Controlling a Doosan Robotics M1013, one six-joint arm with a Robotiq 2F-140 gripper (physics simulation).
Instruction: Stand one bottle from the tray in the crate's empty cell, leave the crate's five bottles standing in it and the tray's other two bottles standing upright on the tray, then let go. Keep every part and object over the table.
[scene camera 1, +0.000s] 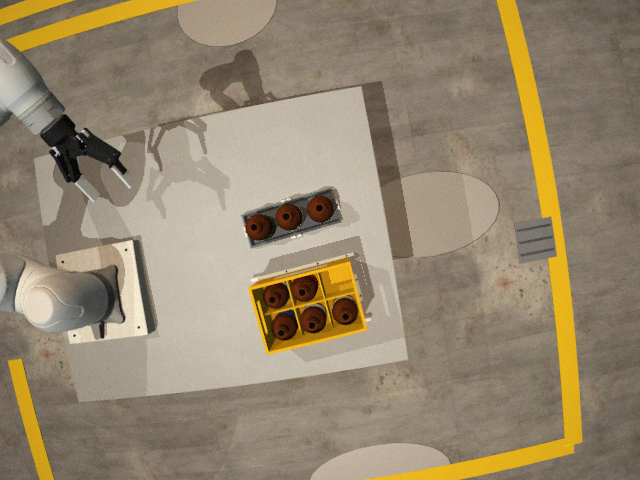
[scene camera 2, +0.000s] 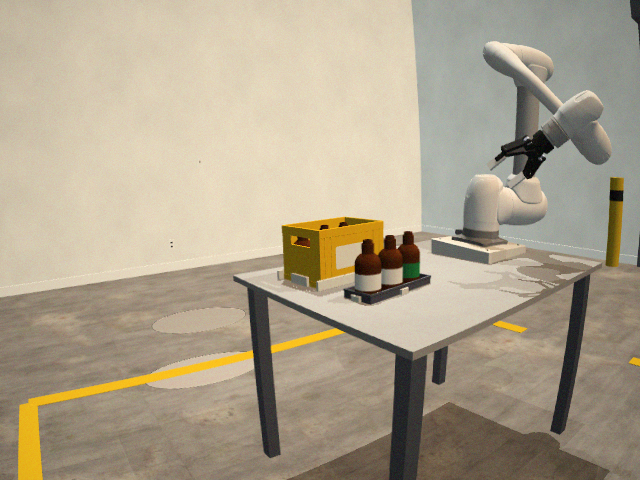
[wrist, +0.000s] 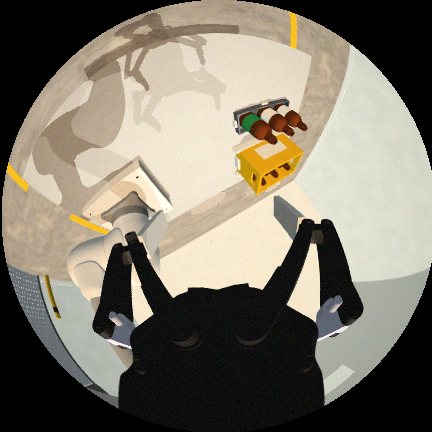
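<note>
The yellow crate (scene camera 1: 310, 346) (scene camera 2: 301, 263) (wrist: 258, 161) stands on the table. Five brown bottles stand in it, and the empty cell (scene camera 1: 337, 279) is at its upper right corner in scene camera 1. A dark tray (scene camera 1: 251, 244) (scene camera 2: 373, 298) (wrist: 237, 113) beside the crate holds three upright brown bottles in a row: a green-labelled bottle (scene camera 1: 257, 227) (scene camera 2: 411, 263) (wrist: 257, 127), a white-labelled middle bottle (scene camera 1: 288, 216) (scene camera 2: 391, 263) (wrist: 275, 120) and a white-labelled end bottle (scene camera 1: 320, 208) (scene camera 2: 368, 271) (wrist: 290, 116). My gripper (scene camera 1: 109, 189) (scene camera 2: 501, 174) (wrist: 218, 211) is wide open and empty, high up and well away from tray and crate.
The robot's base plate (scene camera 1: 135, 289) (scene camera 2: 478, 251) (wrist: 148, 187) is at one end of the table (scene camera 1: 206, 356) (scene camera 2: 413, 330) (wrist: 200, 165). Light strips edge the crate's foot, and small light clips sit at the tray's sides. A yellow post (scene camera 2: 613, 232) stands on the floor beyond the table.
</note>
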